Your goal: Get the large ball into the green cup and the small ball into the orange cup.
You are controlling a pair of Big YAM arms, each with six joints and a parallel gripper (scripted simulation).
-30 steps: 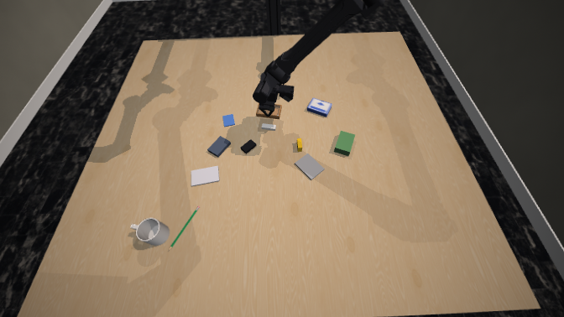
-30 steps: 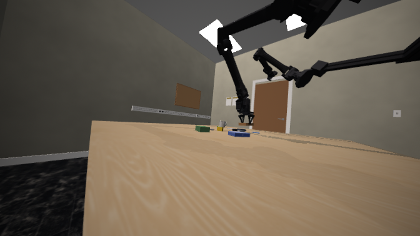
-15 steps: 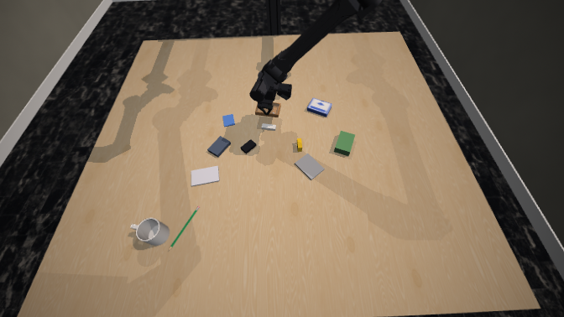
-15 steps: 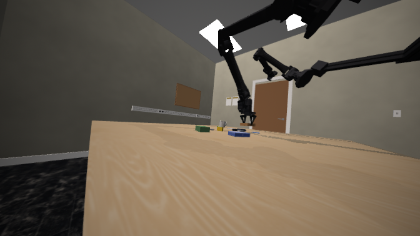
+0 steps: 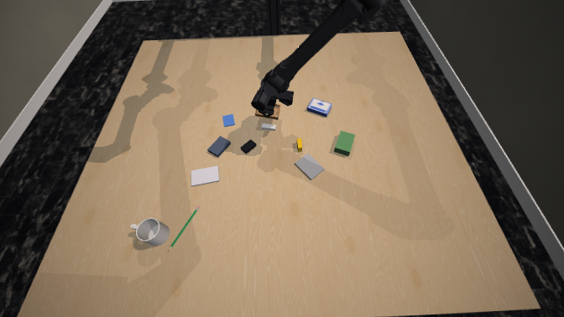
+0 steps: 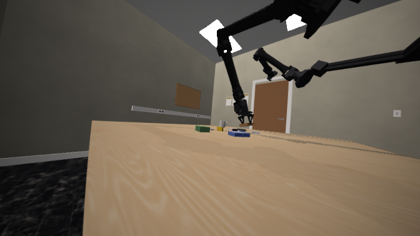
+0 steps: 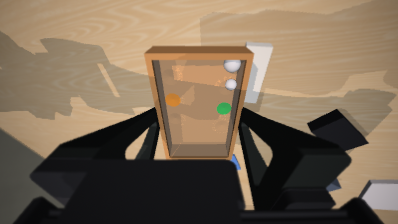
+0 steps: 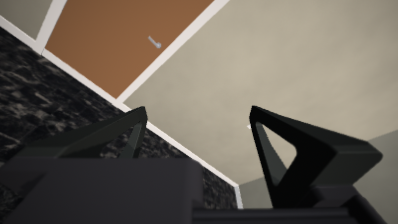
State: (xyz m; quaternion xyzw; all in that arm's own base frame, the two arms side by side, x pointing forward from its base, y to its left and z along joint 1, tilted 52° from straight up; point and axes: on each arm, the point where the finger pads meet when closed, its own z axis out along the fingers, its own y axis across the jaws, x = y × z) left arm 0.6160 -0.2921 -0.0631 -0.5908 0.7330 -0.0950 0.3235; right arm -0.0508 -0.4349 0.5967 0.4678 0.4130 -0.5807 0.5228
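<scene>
Now: the white block 50 mm ahead of my left hand, 10 mm to the right of it and 70 mm below it. Also, from my left hand: covered wooden puzzle 10 mm below; then black block 150 mm ahead, 110 mm to the right, 70 mm below; then yellow block 180 mm ahead, 120 mm to the left, 60 mm below.
</scene>
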